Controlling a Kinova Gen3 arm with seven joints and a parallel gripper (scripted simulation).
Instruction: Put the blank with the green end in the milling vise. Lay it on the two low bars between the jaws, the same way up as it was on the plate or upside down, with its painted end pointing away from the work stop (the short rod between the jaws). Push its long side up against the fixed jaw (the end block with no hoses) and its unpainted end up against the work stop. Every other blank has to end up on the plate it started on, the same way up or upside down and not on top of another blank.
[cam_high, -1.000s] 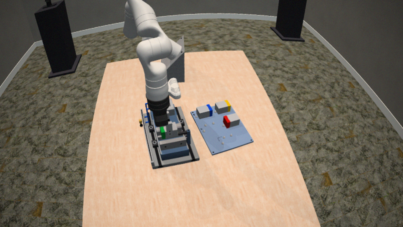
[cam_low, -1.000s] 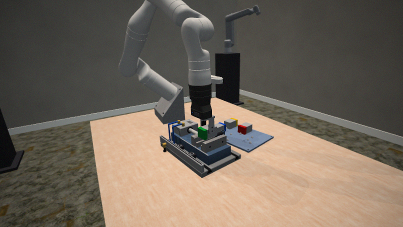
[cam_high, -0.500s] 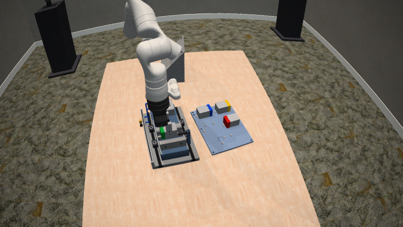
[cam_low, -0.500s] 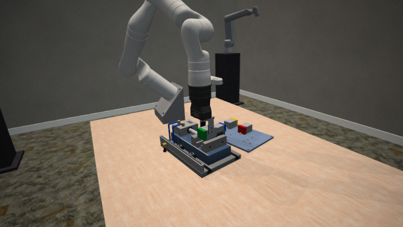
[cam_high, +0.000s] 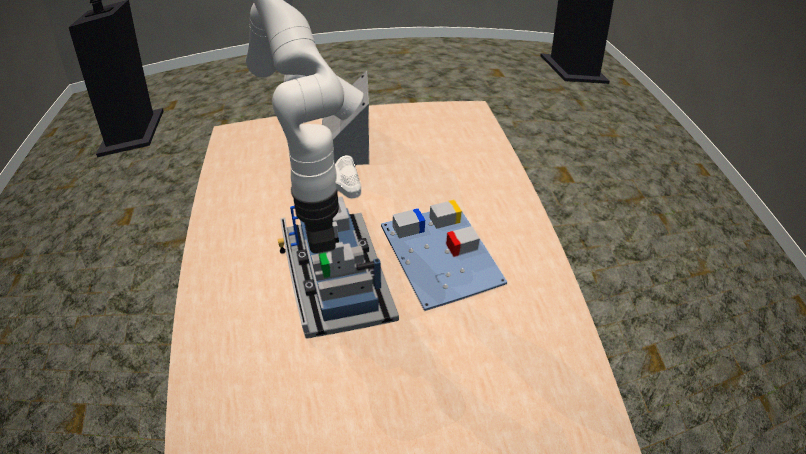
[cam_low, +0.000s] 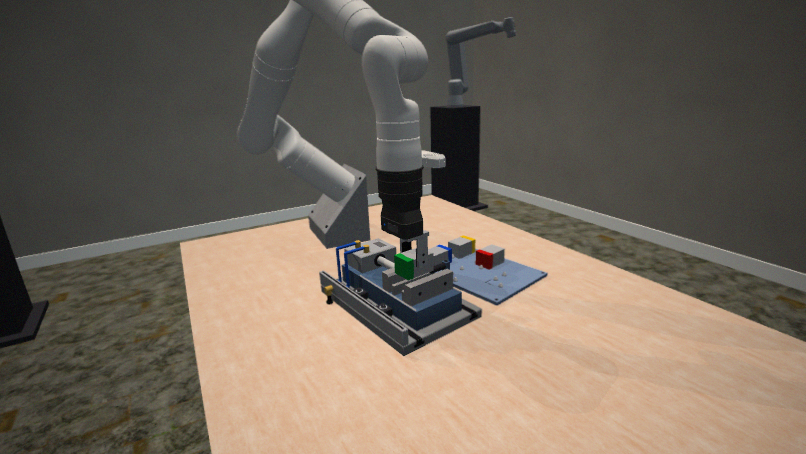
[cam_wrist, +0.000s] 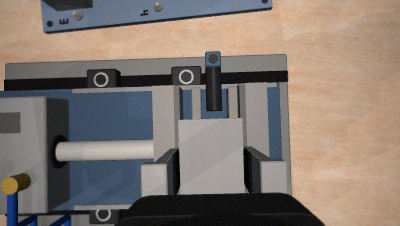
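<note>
The green-ended blank is 20 mm below my hand. The rest, counted from my hand: vise ram (80 mm behind, 60 mm below); then fixed jaw (30 mm ahead, 10 mm to the left, 60 mm below); then black work stop rod (50 mm to the left, 50 mm below).
</note>
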